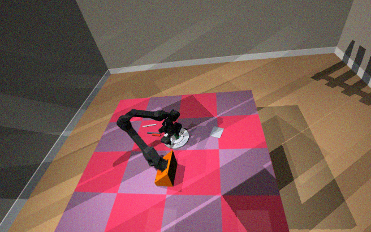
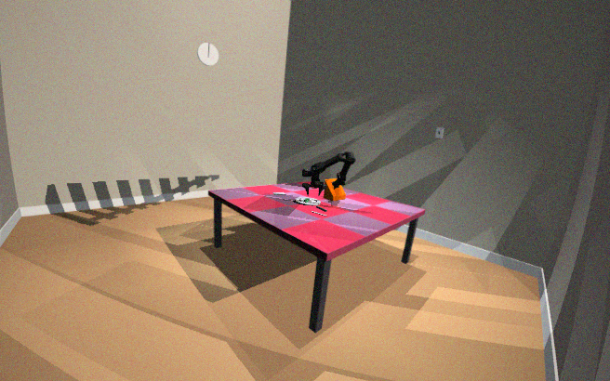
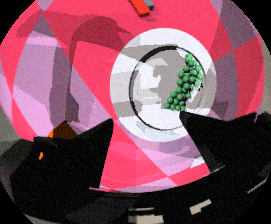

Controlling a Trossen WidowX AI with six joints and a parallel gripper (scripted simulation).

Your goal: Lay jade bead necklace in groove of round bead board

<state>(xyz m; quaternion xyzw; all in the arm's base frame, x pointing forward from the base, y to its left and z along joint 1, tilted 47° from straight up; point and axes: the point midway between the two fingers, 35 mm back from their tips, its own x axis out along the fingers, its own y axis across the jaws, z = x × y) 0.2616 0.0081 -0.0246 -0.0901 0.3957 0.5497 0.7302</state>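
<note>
The round white bead board is 50 mm ahead of my gripper tip and 30 mm below it. The rest, counted from my gripper tip: red-handled tool 170 mm to the left, 100 mm ahead, 30 mm below; flat grey pad 310 mm to the right, 90 mm ahead, 40 mm below; thin white rod 240 mm to the left, 210 mm ahead, 40 mm below.
</note>
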